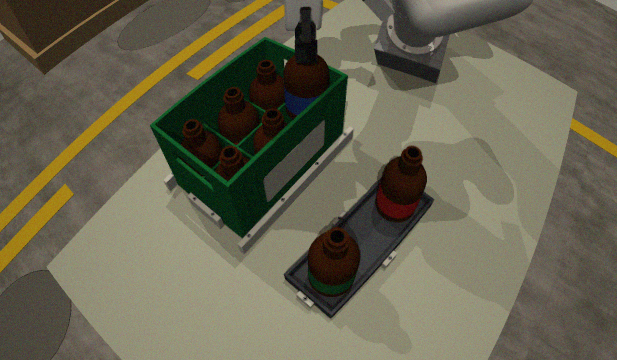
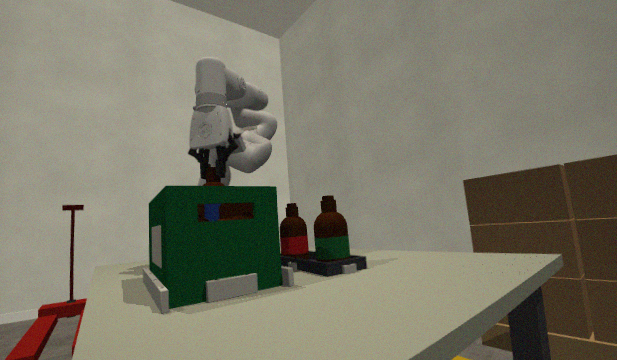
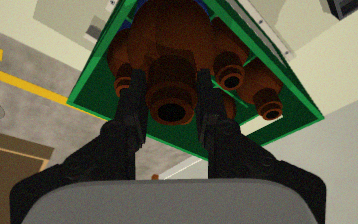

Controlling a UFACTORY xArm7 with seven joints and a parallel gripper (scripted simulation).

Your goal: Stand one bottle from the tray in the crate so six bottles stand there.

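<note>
My gripper is now 16 cm above the green crate, 9 cm short of it and 4 cm to the left of it. Also, from my hand: dark tray: 24 cm below, 20 cm to the left, 10 cm ahead.
</note>
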